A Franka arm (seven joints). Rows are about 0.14 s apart.
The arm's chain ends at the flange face. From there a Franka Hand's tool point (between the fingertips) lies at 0.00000 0.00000 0.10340 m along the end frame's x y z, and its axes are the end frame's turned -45 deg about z.
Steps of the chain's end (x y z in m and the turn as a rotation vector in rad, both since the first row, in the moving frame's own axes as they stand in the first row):
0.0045, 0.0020, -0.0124, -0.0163, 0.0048, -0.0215
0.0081, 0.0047, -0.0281, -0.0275, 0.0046, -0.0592
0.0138, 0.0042, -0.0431, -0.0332, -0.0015, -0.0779
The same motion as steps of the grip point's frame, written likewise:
0.0009, 0.0061, -0.0124, -0.0149, -0.0081, -0.0215
0.0008, 0.0114, -0.0281, -0.0227, -0.0162, -0.0592
0.0043, 0.0151, -0.0432, -0.0224, -0.0245, -0.0779

